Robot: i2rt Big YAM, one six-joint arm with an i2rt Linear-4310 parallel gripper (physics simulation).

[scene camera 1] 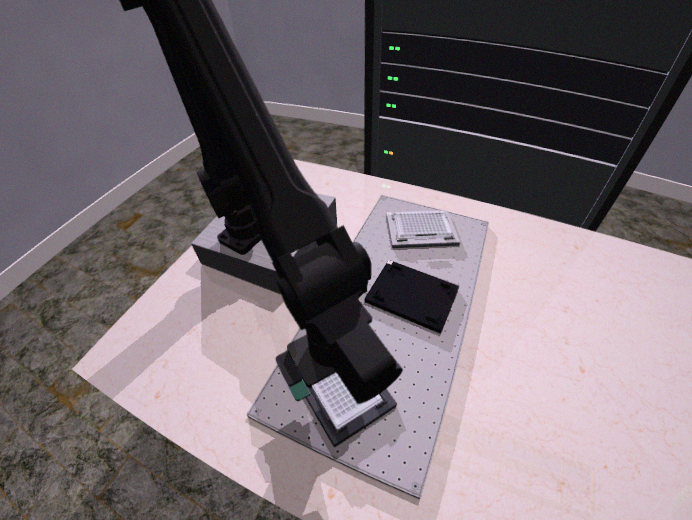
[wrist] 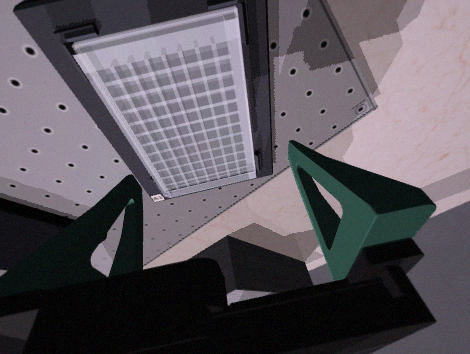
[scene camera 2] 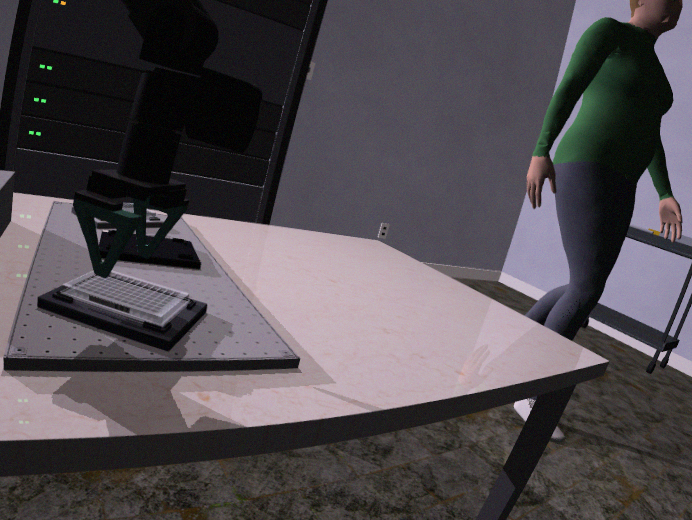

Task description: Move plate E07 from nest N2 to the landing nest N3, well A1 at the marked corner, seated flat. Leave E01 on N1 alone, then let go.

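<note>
A clear gridded plate (scene camera 1: 341, 399) (scene camera 2: 128, 296) (wrist: 175, 110) lies on the front dark nest (scene camera 1: 363, 419) (scene camera 2: 167, 338) (wrist: 45, 20) and looks level between its corner clips. A white mark (wrist: 157, 198) shows at one nest corner. A second plate (scene camera 1: 422, 223) lies on the light back nest (scene camera 1: 425, 243). The middle black nest (scene camera 1: 413, 296) (scene camera 2: 179, 251) is bare, with a white corner mark (scene camera 1: 389, 262). No labels are readable, so I cannot tell which plate is E07 or E01. My gripper (scene camera 2: 124, 263) (wrist: 212, 164) is open and empty above the front plate; scene camera 1 hides one finger.
The nests stand on a perforated board (scene camera 1: 436, 369) (scene camera 2: 246, 335) (wrist: 330, 100). The arm's base stands on a grey block (scene camera 1: 209, 257) beside it. A dark rack (scene camera 1: 503, 128) stands behind the table. A person in green (scene camera 2: 620, 106) stands beyond the table, near a cart (scene camera 2: 643, 327).
</note>
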